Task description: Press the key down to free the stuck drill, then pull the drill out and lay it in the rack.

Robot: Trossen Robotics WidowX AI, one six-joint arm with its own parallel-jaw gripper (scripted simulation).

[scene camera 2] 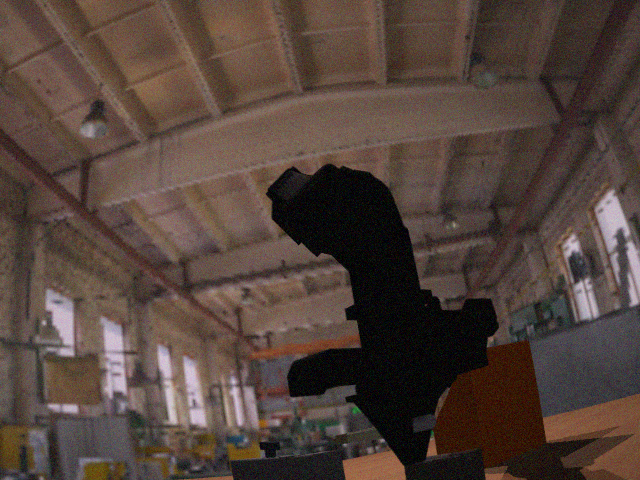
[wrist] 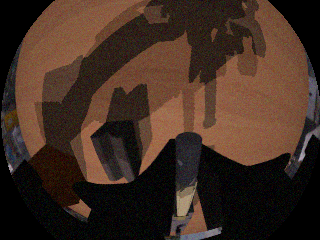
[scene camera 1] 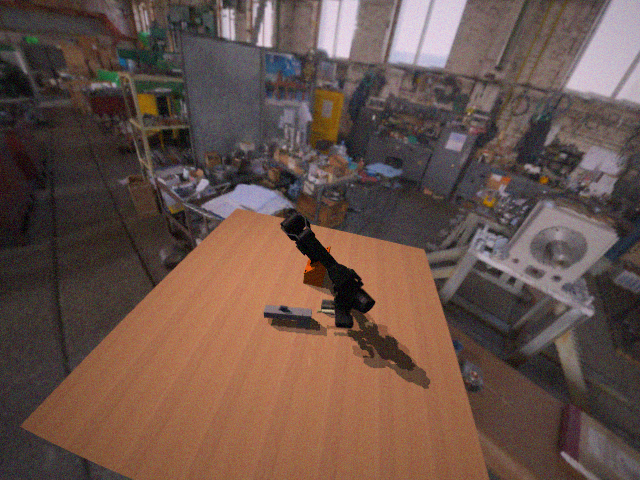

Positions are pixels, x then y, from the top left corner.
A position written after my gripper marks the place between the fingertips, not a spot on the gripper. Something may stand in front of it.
My gripper (scene camera 2: 414, 463) holds a drill (wrist: 188, 144).
